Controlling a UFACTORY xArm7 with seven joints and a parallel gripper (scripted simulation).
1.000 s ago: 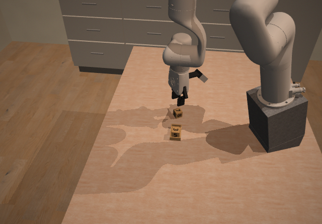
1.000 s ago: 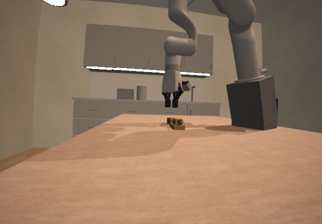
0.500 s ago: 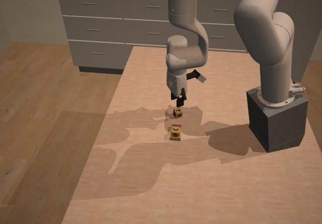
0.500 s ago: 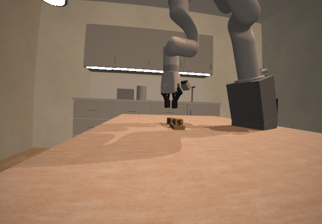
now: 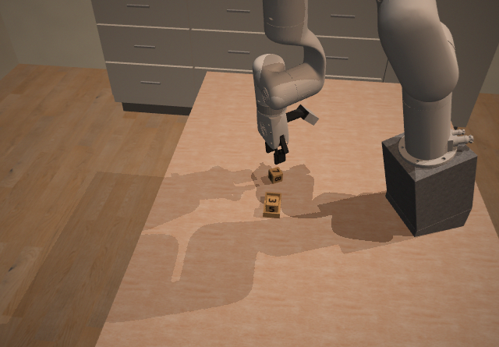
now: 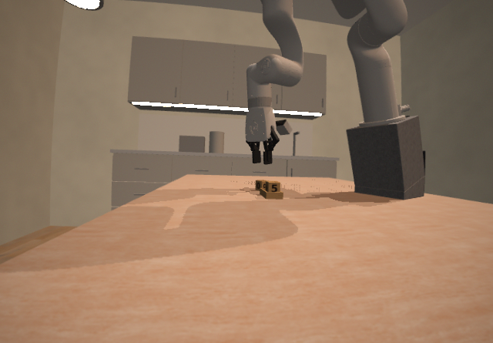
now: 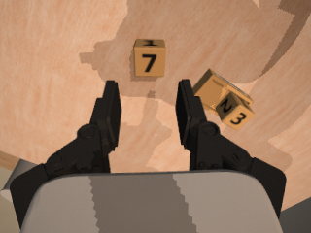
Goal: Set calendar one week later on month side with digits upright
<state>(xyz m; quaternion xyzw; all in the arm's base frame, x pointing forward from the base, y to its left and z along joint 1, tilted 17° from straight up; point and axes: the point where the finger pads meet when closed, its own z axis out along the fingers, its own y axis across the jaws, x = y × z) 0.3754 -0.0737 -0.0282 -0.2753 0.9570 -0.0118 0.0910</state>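
Now: the wooden cube 90 mm below my hand.
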